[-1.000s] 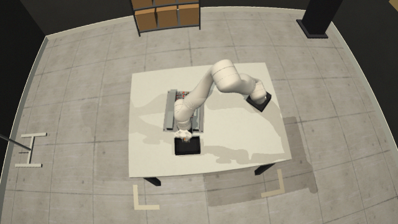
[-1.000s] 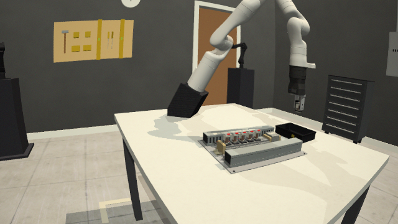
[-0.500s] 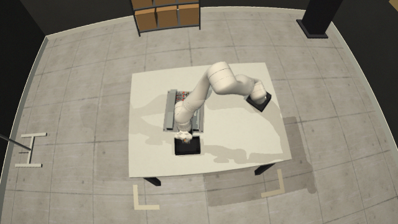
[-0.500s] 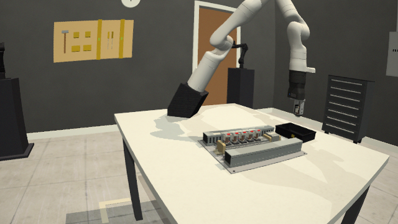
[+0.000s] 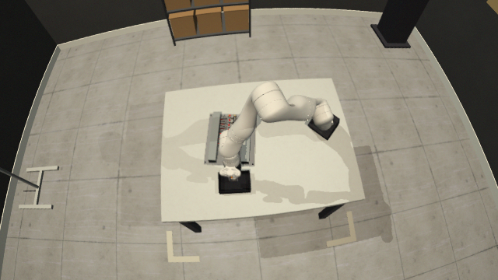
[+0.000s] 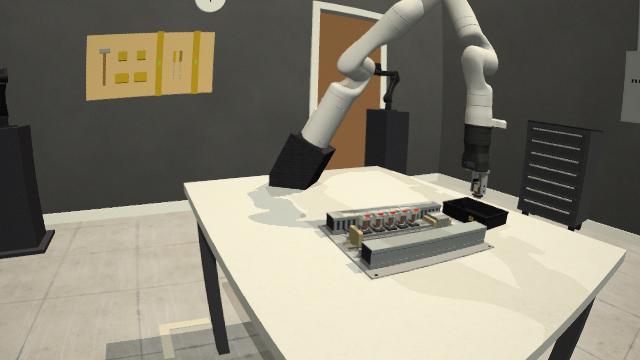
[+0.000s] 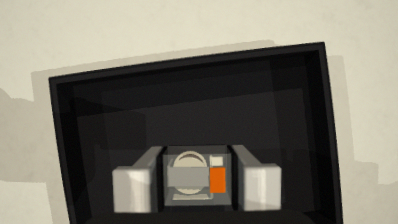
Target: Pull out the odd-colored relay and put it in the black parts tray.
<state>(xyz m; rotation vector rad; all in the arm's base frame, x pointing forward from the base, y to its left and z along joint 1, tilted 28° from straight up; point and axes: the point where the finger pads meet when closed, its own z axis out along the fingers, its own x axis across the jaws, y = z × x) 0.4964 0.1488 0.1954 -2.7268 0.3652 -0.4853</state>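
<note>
The black parts tray lies 7 cm below my hand. Round my hand: relay panel: 26 cm to the right, 7 cm below, 2 cm behind; then clear relay: 1 cm below.
</note>
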